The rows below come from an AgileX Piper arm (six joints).
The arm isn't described. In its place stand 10 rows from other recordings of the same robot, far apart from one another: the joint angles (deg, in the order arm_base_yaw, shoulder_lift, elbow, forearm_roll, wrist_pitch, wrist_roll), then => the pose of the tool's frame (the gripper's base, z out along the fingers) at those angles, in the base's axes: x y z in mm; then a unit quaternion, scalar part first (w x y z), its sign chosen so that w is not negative.
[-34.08 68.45 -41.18 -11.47 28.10 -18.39] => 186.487 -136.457 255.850 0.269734 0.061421 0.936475 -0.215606
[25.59 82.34 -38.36 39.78 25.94 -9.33] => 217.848 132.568 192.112 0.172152 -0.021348 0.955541 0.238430
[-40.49 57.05 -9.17 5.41 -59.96 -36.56] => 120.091 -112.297 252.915 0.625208 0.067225 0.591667 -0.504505
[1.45 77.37 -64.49 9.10 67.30 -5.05] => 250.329 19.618 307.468 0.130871 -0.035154 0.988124 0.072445
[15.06 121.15 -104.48 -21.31 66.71 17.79] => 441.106 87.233 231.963 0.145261 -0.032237 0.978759 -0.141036
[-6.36 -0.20 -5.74 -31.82 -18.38 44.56] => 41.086 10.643 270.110 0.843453 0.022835 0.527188 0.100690
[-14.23 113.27 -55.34 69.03 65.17 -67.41] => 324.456 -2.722 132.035 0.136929 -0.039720 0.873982 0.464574
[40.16 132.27 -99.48 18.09 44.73 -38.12] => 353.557 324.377 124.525 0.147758 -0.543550 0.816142 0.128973
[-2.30 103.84 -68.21 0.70 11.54 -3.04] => 399.136 -15.808 218.019 0.405070 -0.000927 0.914157 -0.015343
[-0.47 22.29 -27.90 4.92 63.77 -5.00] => 50.325 6.588 261.070 0.317329 -0.031633 0.947391 0.027413
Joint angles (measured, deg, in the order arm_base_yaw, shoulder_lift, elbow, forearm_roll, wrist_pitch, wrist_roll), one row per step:
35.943, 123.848, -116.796, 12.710, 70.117, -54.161
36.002, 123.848, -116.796, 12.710, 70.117, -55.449
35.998, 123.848, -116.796, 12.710, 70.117, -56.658
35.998, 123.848, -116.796, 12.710, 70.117, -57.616
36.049, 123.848, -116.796, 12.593, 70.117, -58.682
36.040, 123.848, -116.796, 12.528, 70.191, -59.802
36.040, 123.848, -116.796, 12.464, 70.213, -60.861
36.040, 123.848, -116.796, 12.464, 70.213, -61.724
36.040, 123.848, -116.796, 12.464, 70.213, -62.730
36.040, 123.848, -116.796, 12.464, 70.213, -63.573
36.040, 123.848, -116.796, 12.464, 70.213, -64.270
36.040, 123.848, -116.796, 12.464, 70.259, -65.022
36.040, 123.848, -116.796, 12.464, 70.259, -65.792
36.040, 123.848, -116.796, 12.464, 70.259, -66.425
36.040, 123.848, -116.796, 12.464, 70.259, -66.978
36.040, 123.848, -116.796, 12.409, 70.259, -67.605
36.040, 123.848, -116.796, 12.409, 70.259, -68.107
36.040, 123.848, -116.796, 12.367, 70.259, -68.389
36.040, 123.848, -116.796, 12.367, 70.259, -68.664
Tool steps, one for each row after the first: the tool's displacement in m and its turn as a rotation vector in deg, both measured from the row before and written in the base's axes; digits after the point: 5 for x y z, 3 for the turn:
-0.00030, 0.00038, 0.00000, -0.163, -0.448, 1.255
0.00002, -0.00003, 0.00000, -0.153, -0.421, 1.119
0.00000, 0.00000, 0.00000, -0.121, -0.333, 0.890
-0.00016, 0.00019, -0.00004, -0.230, -0.439, 1.046
0.00001, -0.00019, -0.00006, -0.237, -0.367, 1.051
0.00003, -0.00009, -0.00003, -0.199, -0.385, 0.992
0.00000, 0.00000, 0.00000, -0.110, -0.297, 0.803
0.00000, 0.00000, 0.00000, -0.128, -0.346, 0.936
0.00000, 0.00000, 0.00000, -0.107, -0.290, 0.784
0.00000, 0.00000, 0.00000, -0.089, -0.240, 0.648
-0.00006, -0.00004, -0.00002, -0.122, -0.222, 0.710
0.00000, 0.00000, 0.00000, -0.098, -0.264, 0.717
0.00000, 0.00000, 0.00000, -0.080, -0.217, 0.589
0.00000, 0.00000, 0.00000, -0.070, -0.190, 0.515
0.00005, -0.00007, -0.00002, -0.124, -0.247, 0.586
0.00000, 0.00000, 0.00000, -0.064, -0.172, 0.467
0.00004, -0.00005, -0.00001, -0.070, -0.121, 0.264
0.00000, 0.00000, 0.00000, -0.035, -0.094, 0.256

